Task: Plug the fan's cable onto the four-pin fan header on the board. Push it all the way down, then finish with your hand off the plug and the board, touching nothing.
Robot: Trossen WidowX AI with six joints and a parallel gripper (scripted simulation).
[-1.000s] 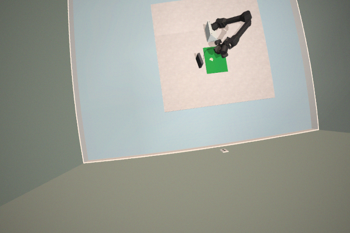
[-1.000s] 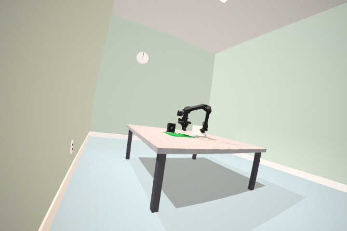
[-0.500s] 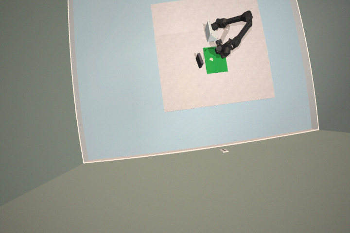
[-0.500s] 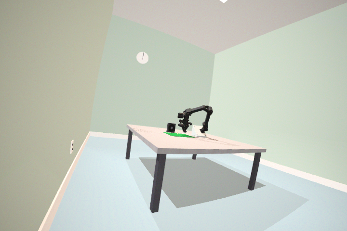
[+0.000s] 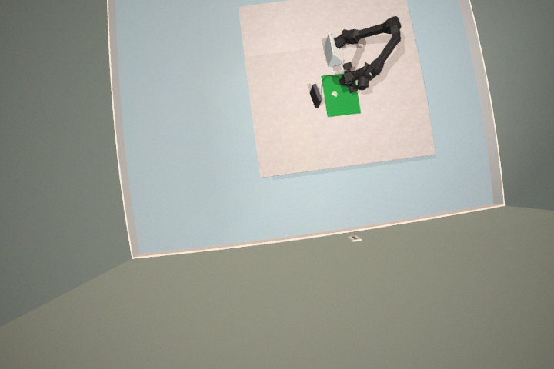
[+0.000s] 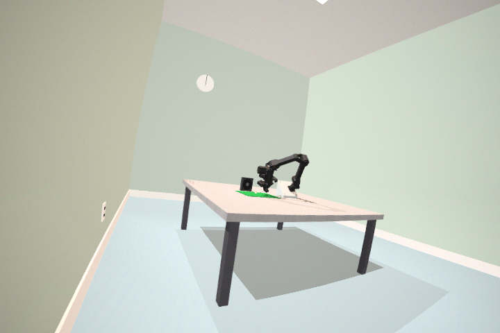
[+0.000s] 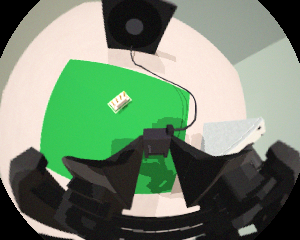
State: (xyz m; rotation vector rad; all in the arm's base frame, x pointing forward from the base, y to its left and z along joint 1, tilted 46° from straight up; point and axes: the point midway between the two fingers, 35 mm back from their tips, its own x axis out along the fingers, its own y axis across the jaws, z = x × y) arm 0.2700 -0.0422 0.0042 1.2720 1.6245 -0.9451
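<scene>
The green board lies 7 cm ahead of my gripper tip and 6 cm below it. Round my gripper tip: dark plug 1 cm to the left; then black fan 19 cm to the right, 6 cm ahead, 1 cm above; then pale fan header 6 cm ahead, 5 cm to the right, 5 cm below.
</scene>
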